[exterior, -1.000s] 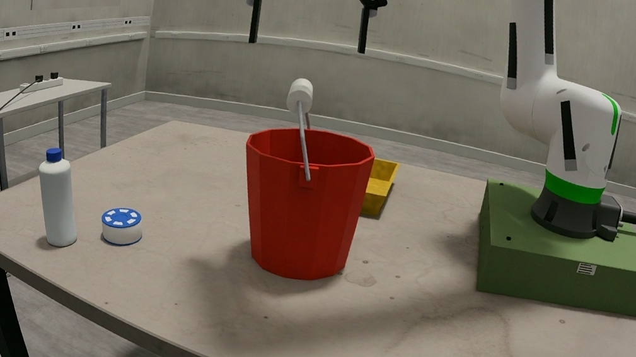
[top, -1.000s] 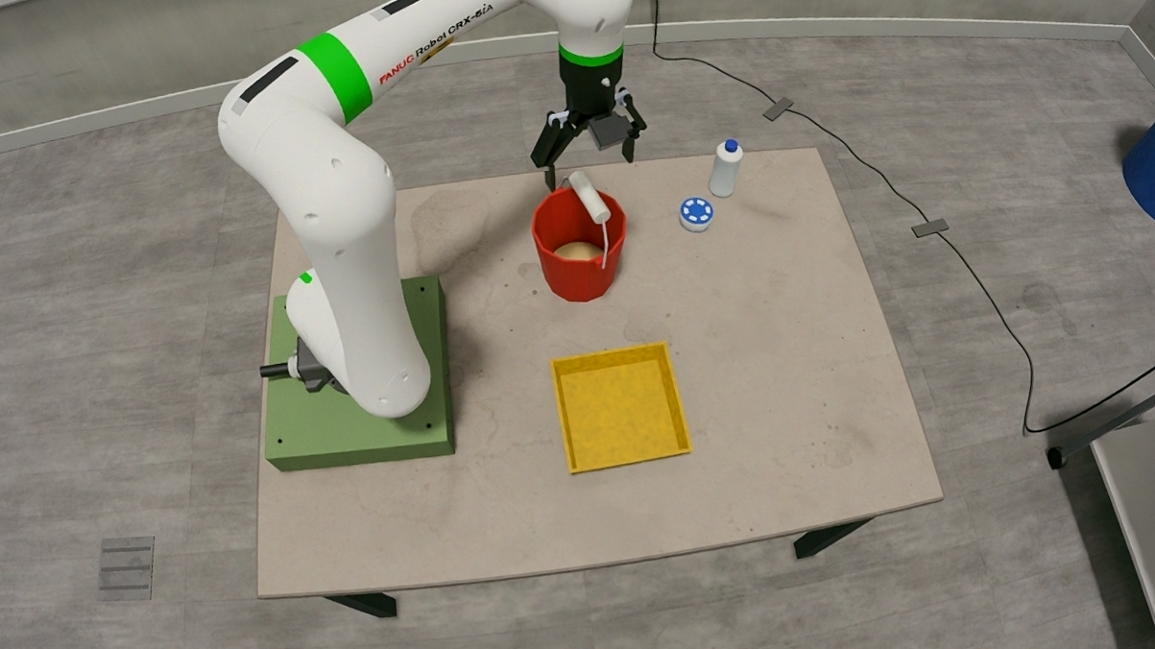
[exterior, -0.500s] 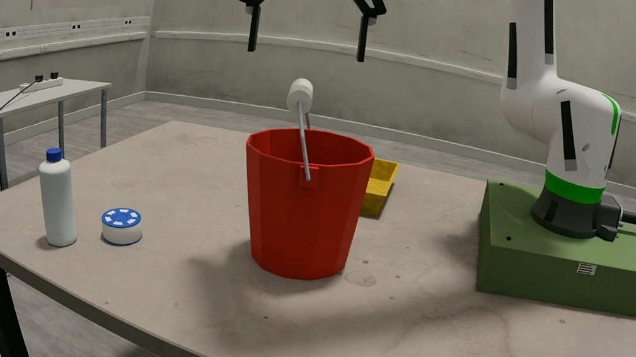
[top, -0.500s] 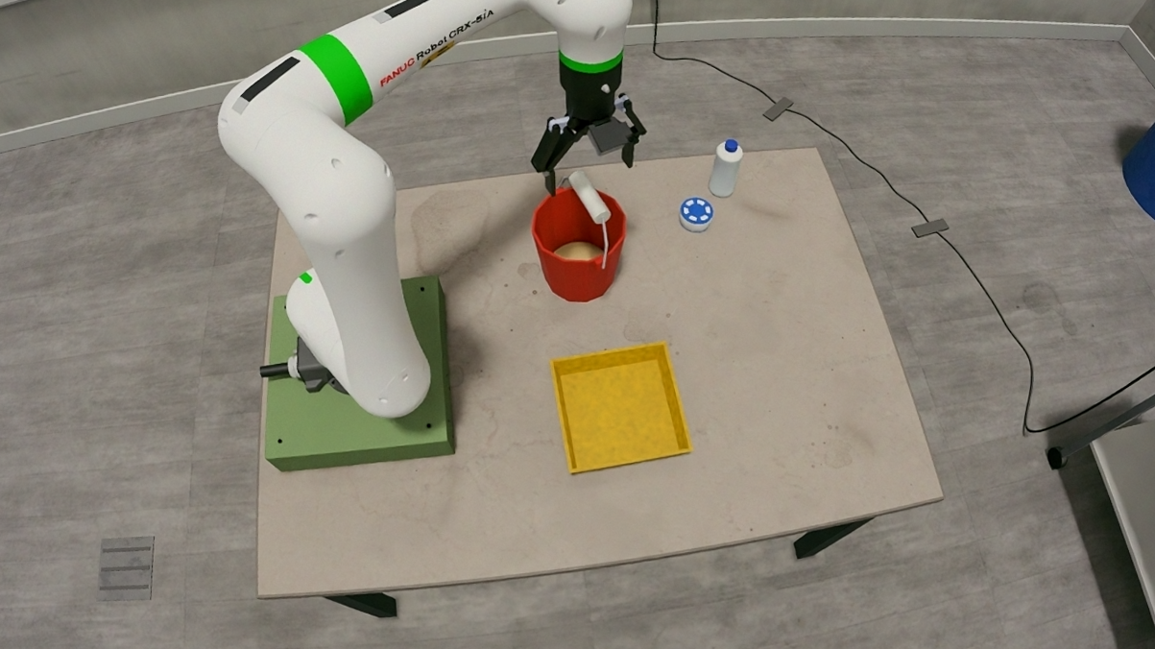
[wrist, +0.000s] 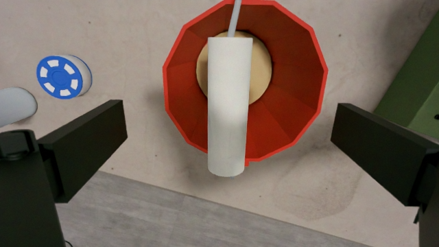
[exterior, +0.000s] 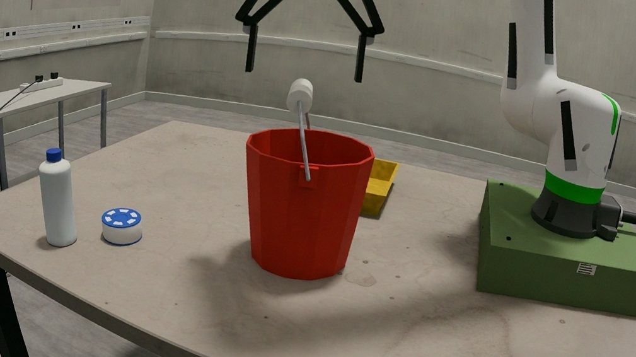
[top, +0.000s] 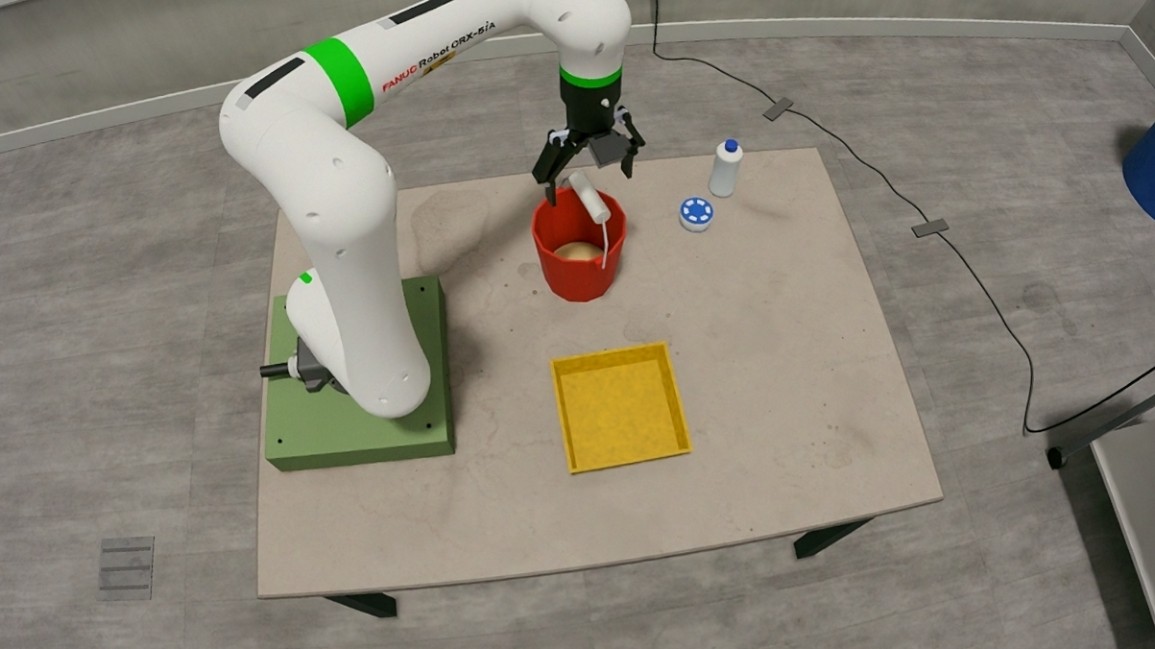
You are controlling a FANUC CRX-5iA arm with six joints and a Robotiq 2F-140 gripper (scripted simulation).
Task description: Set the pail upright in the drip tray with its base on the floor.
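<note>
Right now my hand is 70 mm above the pail handle and 10 mm past it. The rest, counted from my hand: yellow drip tray: 320 mm to the right, 270 mm below; red pail: 130 mm below, 10 mm behind; blue-and-white round puck: 260 mm below, 250 mm ahead, 90 mm to the left.
</note>
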